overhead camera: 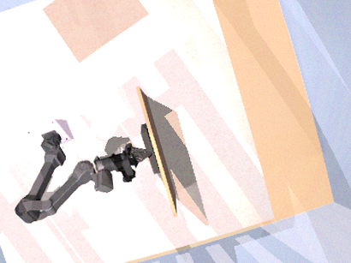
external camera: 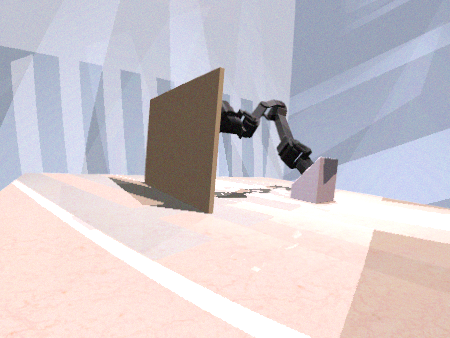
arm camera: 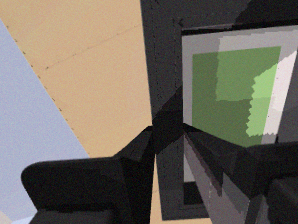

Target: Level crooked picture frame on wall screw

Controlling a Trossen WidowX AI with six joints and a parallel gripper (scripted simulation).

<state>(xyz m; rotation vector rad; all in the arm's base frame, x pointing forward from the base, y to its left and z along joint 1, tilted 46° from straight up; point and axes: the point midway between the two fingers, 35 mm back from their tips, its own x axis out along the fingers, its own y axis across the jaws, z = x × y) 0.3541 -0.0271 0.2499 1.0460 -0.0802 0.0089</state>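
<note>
My gripper tip is 5 cm above the picture frame and 1 cm to the right of it. From my gripper tip the other things lie so: tan wall panel 7 cm below, 2 cm ahead.
</note>
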